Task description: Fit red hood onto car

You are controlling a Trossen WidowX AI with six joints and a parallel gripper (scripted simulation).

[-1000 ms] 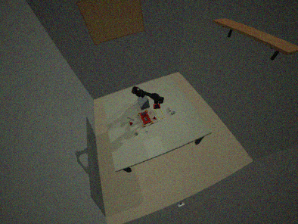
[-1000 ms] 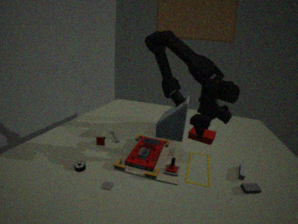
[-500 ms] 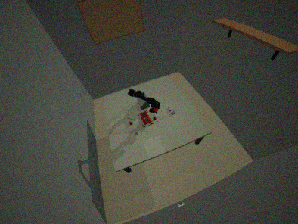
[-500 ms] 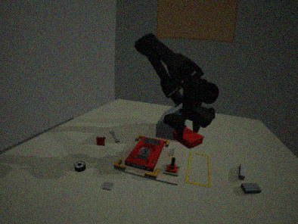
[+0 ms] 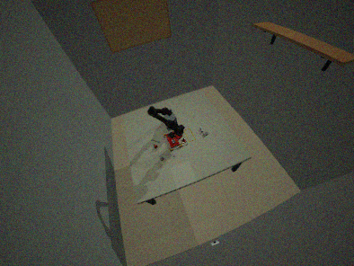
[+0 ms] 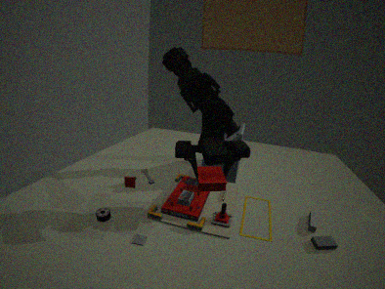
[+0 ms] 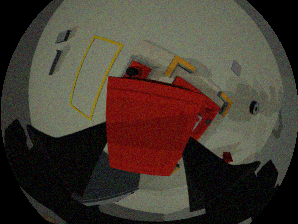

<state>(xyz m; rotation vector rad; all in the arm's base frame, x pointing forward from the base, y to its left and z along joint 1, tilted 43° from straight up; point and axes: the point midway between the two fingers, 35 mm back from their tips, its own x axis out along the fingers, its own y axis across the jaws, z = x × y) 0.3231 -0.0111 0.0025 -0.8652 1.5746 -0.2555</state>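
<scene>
Now: gripper tip 1 cm short of the grey engine block, 6 cm to the left of it and 9 cm above it. Also, from my gripper tip: red hood (right at my gripper tip); dark wheel (16 cm ahead, 25 cm to the right, 10 cm below).
</scene>
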